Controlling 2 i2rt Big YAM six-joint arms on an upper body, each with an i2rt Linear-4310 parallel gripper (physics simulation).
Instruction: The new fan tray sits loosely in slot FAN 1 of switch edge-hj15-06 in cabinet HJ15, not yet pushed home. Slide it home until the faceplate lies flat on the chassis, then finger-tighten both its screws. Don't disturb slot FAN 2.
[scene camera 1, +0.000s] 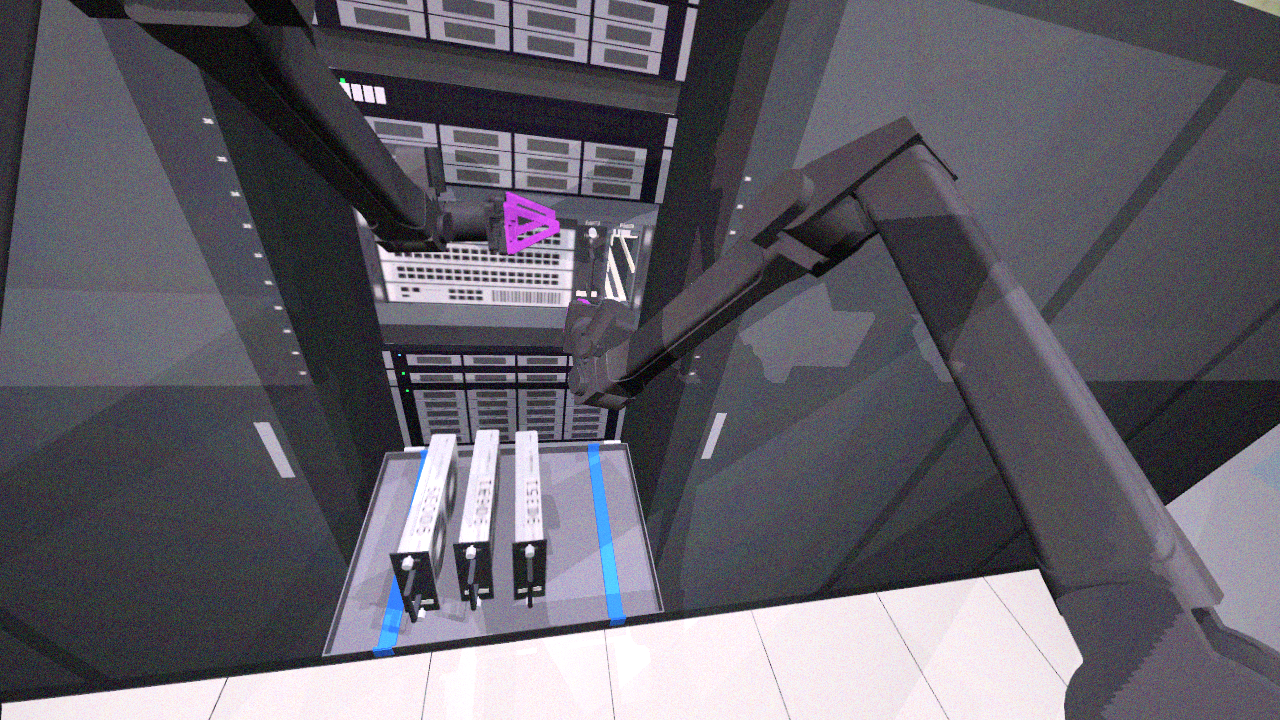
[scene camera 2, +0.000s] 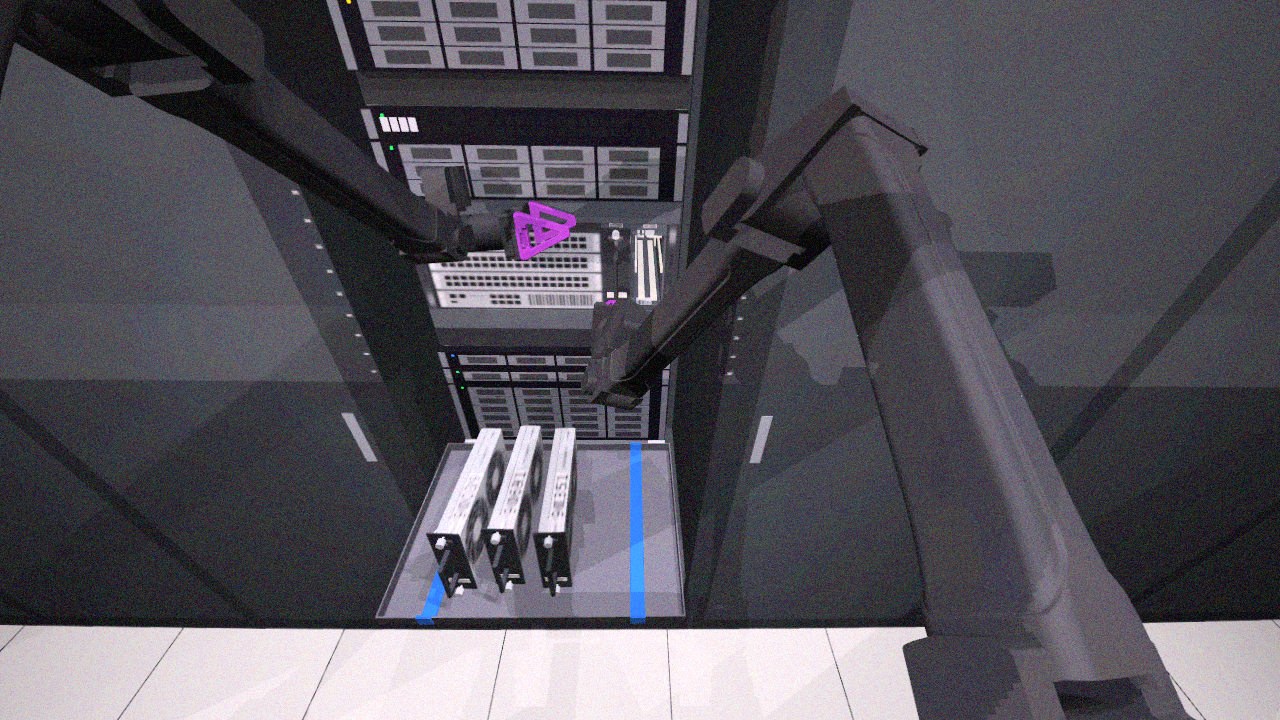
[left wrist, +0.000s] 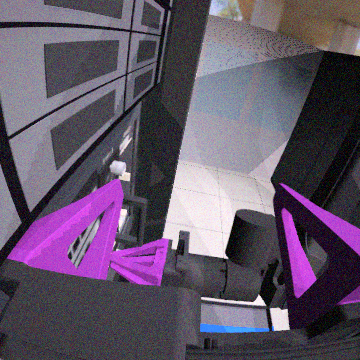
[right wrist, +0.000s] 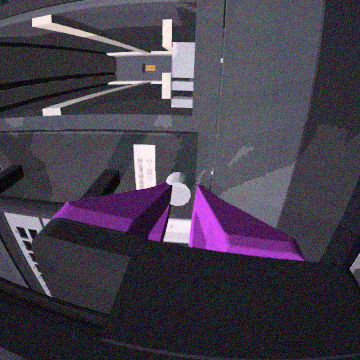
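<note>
The fan tray (scene camera 1: 584, 268) (scene camera 2: 607, 268) (right wrist: 172, 150) stands upright in slot FAN 1, its dark faceplate and handle facing out; I cannot tell whether the faceplate is flat on the chassis. Its pale upper screw (scene camera 1: 592, 232) (scene camera 2: 614, 234) (left wrist: 118, 167) is uncovered. My right gripper (scene camera 1: 582, 302) (scene camera 2: 611, 303) (right wrist: 184, 192) is shut on the lower screw (right wrist: 177, 195), whose round head shows between the fingertips in the right wrist view. My left gripper (scene camera 1: 556, 225) (scene camera 2: 571, 223) (left wrist: 197, 188) is open and empty, in front of the switch, left of the upper screw in the scene views.
Slot FAN 2, beside the tray, shows cream guide rails (scene camera 1: 622, 259) (scene camera 2: 640, 268) (right wrist: 166, 85). The white switch modules (scene camera 1: 483, 273) (scene camera 2: 519, 282) lie left of the tray. Below, a grey shelf (scene camera 1: 572, 537) (scene camera 2: 599, 537) with blue strips carries three fan units (scene camera 1: 529, 492) (scene camera 2: 558, 492).
</note>
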